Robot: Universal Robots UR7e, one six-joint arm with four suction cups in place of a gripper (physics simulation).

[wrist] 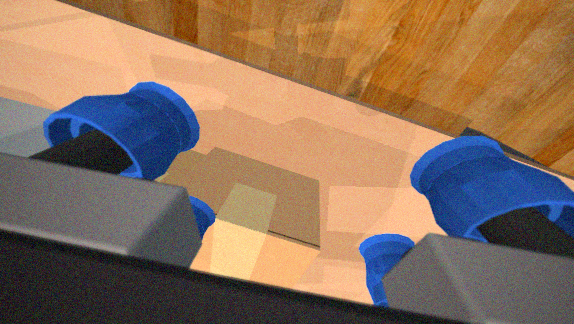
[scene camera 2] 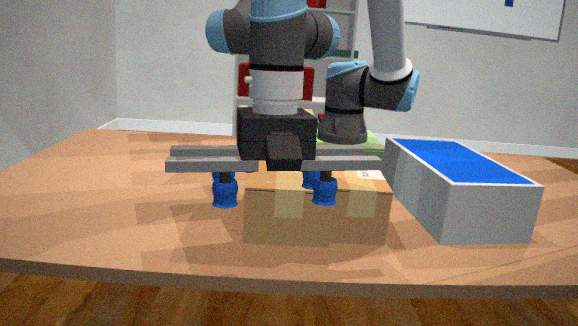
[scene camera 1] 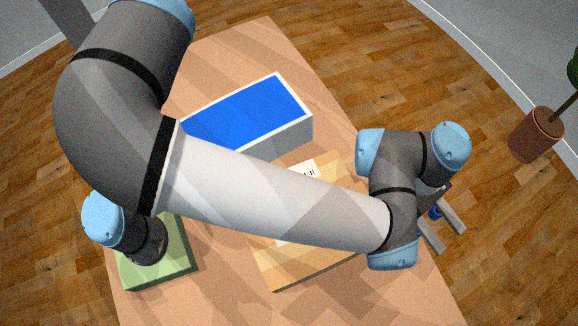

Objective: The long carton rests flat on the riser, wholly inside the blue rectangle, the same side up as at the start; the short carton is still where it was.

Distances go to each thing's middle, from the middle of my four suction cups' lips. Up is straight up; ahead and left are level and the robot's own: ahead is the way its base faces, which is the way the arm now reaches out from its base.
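Grey riser with blue rectangle (scene camera 2: 459,196): 240 mm behind my suction cup, 430 mm to the left of it, 70 mm below it. Short carton (scene camera 2: 361,215): 150 mm behind the suction cup, 180 mm to the left, 80 mm below. Long carton (scene camera 2: 277,210): 220 mm behind the suction cup, 50 mm to the left, 80 mm below.
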